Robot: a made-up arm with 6 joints. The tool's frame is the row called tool.
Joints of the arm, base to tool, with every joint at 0 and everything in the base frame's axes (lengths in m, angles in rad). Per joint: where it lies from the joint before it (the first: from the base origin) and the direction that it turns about. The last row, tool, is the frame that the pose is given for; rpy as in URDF.
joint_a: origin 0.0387 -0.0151 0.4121 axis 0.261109 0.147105 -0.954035
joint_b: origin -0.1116 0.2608 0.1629 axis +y
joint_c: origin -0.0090 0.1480 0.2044 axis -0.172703 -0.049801 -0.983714
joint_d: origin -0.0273 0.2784 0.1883 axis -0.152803 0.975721 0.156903
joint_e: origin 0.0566 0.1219 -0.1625 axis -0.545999 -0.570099 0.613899
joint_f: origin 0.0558 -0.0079 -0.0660 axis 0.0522 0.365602 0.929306
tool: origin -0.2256 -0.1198 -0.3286 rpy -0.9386 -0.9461 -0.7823
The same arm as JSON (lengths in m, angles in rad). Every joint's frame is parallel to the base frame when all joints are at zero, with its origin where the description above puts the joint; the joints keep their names.
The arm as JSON. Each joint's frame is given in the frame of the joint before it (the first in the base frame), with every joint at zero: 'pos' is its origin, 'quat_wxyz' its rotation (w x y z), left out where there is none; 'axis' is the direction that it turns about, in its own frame. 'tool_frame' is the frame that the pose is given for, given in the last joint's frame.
{"length_unit": "m", "angle_unit": "rad", "joints": [
  {"joint": "joint_a", "pos": [0.0387, -0.0151, 0.4121], "axis": [0.261109, 0.147105, -0.954035]},
  {"joint": "joint_b", "pos": [-0.1116, 0.2608, 0.1629], "axis": [0.0, 1.0, 0.0]},
  {"joint": "joint_c", "pos": [-0.009, 0.148, 0.2044], "axis": [-0.172703, -0.049801, -0.983714]},
  {"joint": "joint_d", "pos": [-0.0273, 0.2784, 0.1883], "axis": [-0.152803, 0.975721, 0.156903]},
  {"joint": "joint_e", "pos": [0.0566, 0.1219, -0.1625], "axis": [-0.545999, -0.570099, 0.613899]},
  {"joint": "joint_f", "pos": [0.0558, -0.0079, -0.066], "axis": [0.0522, 0.365602, 0.929306]}
], "tool_frame": {"pos": [-0.2256, -0.1198, -0.3286], "quat_wxyz": [0.655418, -0.527108, -0.222165, -0.493181]}}

